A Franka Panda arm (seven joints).
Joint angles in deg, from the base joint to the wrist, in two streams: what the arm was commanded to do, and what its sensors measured. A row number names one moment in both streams.
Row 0, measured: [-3.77, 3.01, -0.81, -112.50, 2.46, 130.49, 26.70]
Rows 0 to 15, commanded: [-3.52, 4.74, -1.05, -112.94, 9.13, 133.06, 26.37]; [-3.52, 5.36, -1.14, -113.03, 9.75, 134.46, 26.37]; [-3.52, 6.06, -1.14, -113.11, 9.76, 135.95, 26.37]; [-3.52, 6.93, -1.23, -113.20, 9.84, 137.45, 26.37]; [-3.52, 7.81, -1.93, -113.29, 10.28, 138.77, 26.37]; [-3.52, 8.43, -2.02, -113.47, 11.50, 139.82, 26.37]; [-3.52, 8.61, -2.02, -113.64, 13.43, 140.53, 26.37]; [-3.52, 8.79, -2.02, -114.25, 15.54, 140.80, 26.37]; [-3.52, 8.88, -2.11, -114.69, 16.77, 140.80, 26.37]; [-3.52, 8.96, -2.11, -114.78, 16.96, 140.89, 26.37]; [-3.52, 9.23, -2.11, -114.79, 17.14, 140.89, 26.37]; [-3.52, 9.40, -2.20, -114.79, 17.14, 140.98, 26.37]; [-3.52, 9.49, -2.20, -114.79, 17.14, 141.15, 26.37]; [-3.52, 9.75, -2.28, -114.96, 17.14, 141.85, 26.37]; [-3.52, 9.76, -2.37, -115.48, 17.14, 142.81, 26.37]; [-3.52, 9.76, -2.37, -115.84, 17.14, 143.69, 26.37]
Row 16, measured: [-3.86, 9.74, -2.16, -114.03, 15.89, 140.30, 26.70]
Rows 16 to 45, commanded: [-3.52, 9.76, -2.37, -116.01, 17.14, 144.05, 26.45]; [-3.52, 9.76, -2.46, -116.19, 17.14, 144.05, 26.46]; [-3.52, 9.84, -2.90, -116.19, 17.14, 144.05, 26.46]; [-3.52, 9.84, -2.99, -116.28, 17.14, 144.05, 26.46]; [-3.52, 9.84, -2.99, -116.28, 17.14, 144.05, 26.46]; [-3.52, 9.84, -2.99, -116.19, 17.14, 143.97, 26.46]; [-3.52, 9.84, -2.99, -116.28, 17.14, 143.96, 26.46]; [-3.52, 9.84, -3.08, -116.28, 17.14, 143.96, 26.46]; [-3.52, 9.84, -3.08, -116.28, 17.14, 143.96, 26.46]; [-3.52, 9.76, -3.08, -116.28, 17.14, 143.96, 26.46]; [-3.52, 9.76, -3.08, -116.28, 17.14, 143.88, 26.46]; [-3.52, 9.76, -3.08, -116.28, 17.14, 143.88, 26.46]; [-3.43, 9.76, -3.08, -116.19, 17.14, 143.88, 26.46]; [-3.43, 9.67, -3.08, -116.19, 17.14, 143.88, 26.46]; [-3.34, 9.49, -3.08, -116.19, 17.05, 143.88, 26.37]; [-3.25, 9.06, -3.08, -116.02, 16.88, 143.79, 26.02]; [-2.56, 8.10, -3.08, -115.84, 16.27, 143.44, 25.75]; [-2.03, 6.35, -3.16, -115.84, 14.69, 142.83, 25.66]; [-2.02, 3.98, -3.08, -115.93, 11.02, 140.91, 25.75]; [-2.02, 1.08, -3.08, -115.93, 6.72, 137.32, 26.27]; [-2.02, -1.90, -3.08, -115.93, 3.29, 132.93, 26.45]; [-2.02, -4.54, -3.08, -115.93, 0.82, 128.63, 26.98]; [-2.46, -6.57, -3.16, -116.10, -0.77, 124.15, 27.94]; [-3.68, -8.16, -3.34, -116.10, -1.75, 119.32, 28.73]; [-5.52, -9.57, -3.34, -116.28, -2.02, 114.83, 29.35]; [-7.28, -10.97, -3.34, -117.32, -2.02, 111.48, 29.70]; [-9.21, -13.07, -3.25, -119.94, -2.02, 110.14, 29.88]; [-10.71, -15.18, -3.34, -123.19, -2.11, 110.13, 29.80]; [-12.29, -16.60, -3.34, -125.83, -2.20, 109.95, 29.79]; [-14.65, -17.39, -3.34, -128.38, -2.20, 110.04, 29.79]
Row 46, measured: [-9.57, -12.98, -3.97, -119.53, -1.03, 109.74, 28.93]
